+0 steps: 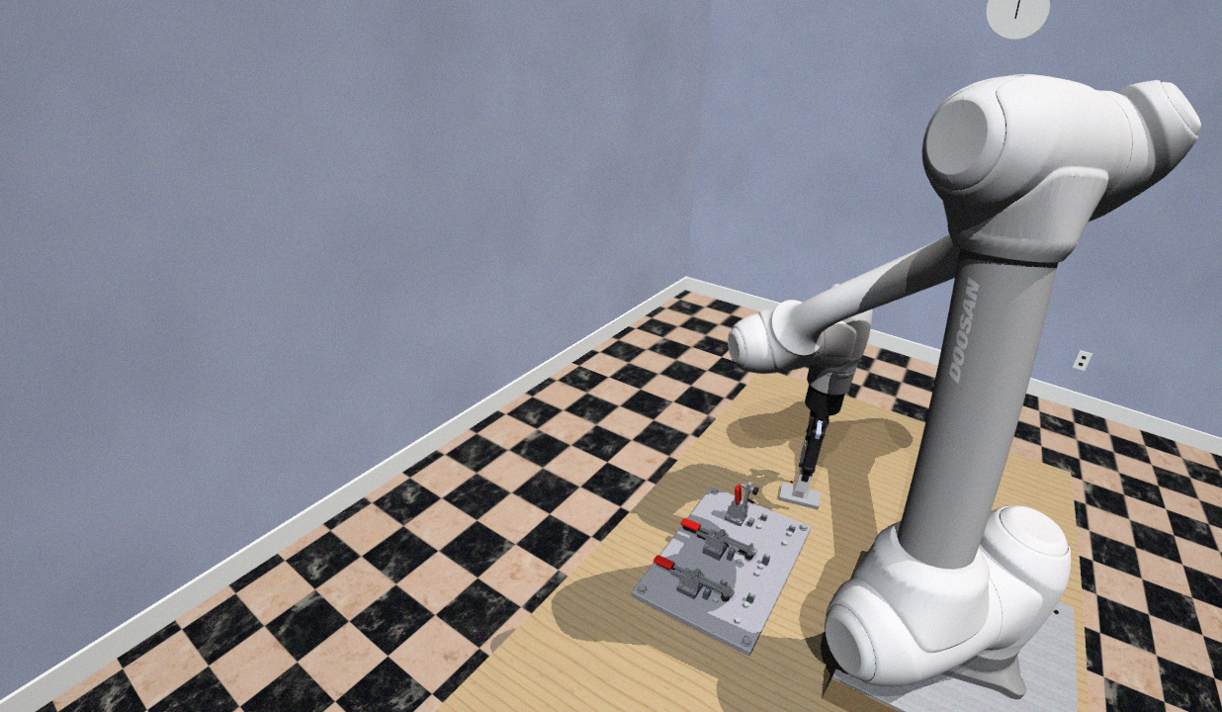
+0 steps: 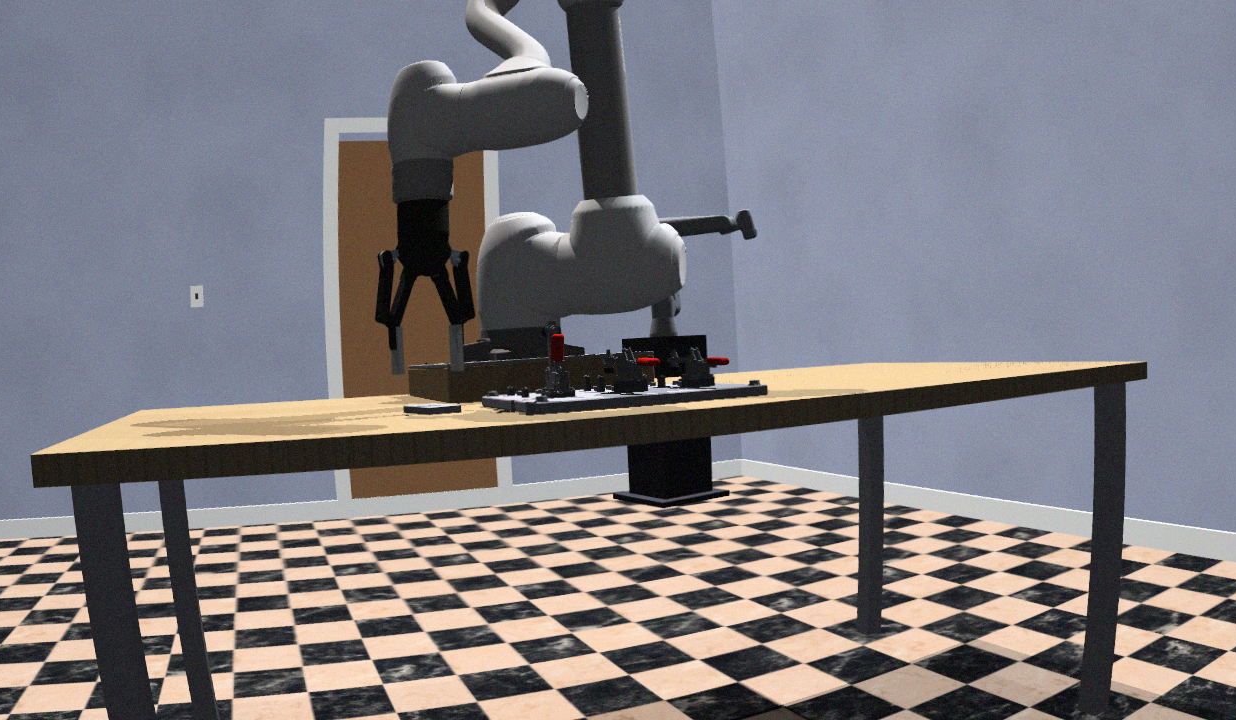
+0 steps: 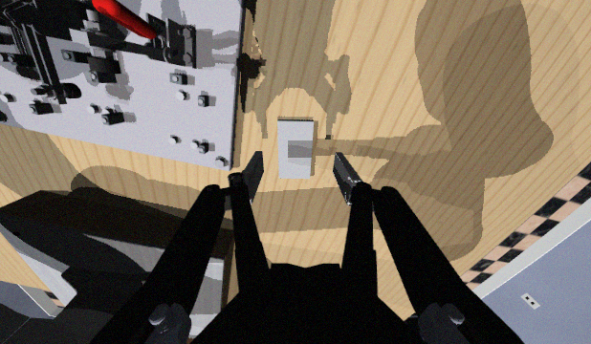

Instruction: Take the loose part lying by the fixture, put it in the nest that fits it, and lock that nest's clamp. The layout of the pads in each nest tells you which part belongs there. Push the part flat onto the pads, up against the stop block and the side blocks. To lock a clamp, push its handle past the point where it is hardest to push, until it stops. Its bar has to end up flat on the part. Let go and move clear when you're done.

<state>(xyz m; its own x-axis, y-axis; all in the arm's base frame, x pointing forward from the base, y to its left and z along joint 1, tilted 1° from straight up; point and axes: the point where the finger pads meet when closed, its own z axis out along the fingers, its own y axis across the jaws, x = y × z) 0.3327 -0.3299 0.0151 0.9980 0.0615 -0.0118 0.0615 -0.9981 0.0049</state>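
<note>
Right now my hand is 80 mm above the flat grey part. The rest, counted from my hand: grey fixture plate 260 mm to the left, 100 mm ahead, 70 mm below.
</note>
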